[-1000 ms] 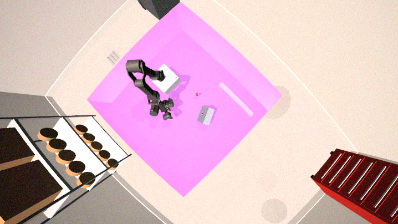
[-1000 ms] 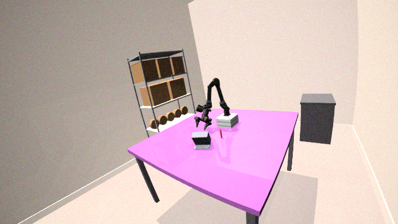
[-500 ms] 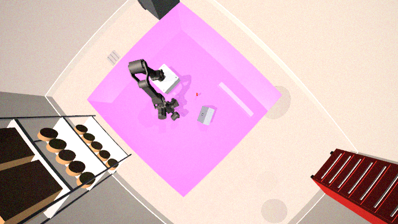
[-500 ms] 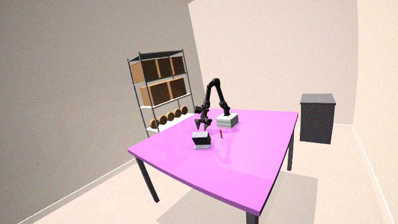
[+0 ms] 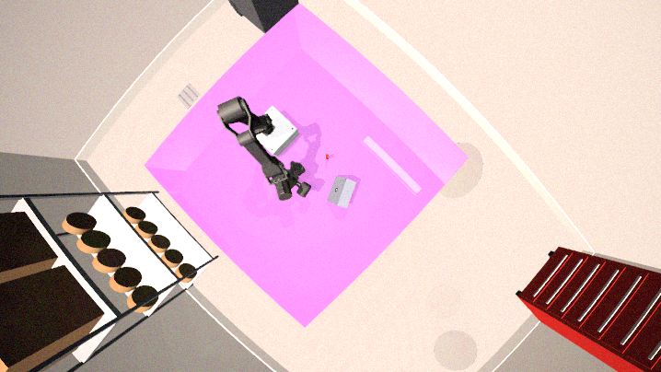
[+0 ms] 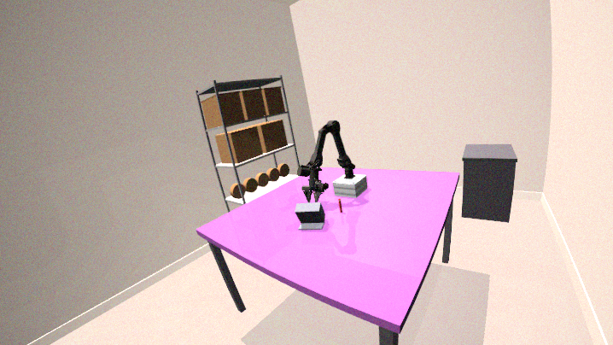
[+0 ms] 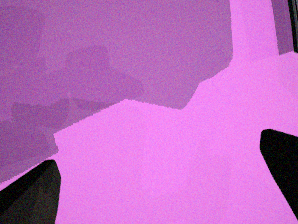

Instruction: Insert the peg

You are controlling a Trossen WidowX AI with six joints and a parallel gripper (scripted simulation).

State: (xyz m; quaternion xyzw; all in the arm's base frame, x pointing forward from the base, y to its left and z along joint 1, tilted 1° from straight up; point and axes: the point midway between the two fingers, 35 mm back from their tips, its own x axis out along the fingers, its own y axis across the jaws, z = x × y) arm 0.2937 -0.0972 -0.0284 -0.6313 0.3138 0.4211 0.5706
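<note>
Now: gripper tip 1 cm past the red round peg, 19 cm to the right of it and 2 cm below it. From my gripper tip the other things lie so: grey sloped panel (16 cm ahead, 11 cm to the left, 3 cm above).
</note>
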